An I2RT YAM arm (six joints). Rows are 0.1 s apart.
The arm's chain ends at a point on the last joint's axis. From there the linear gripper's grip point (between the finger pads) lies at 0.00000 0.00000 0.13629 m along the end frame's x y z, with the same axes.
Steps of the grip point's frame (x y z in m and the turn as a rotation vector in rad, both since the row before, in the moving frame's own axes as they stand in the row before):
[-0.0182, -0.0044, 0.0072, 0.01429, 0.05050, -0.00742]
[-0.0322, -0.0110, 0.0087, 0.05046, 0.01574, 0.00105]
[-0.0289, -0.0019, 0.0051, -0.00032, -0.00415, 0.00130]
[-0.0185, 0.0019, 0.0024, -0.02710, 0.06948, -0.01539]
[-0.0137, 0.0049, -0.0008, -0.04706, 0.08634, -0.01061]
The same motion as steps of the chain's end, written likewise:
[-0.0251, -0.0024, 0.0074, 0.01429, 0.05050, -0.00742]
[-0.0343, -0.0041, 0.0089, 0.05046, 0.01574, 0.00105]
[-0.0283, -0.0019, 0.0051, -0.00032, -0.00415, 0.00130]
[-0.0280, -0.0017, 0.0028, -0.02710, 0.06948, -0.01539]
[-0.0255, -0.0014, -0.0001, -0.04706, 0.08634, -0.01061]

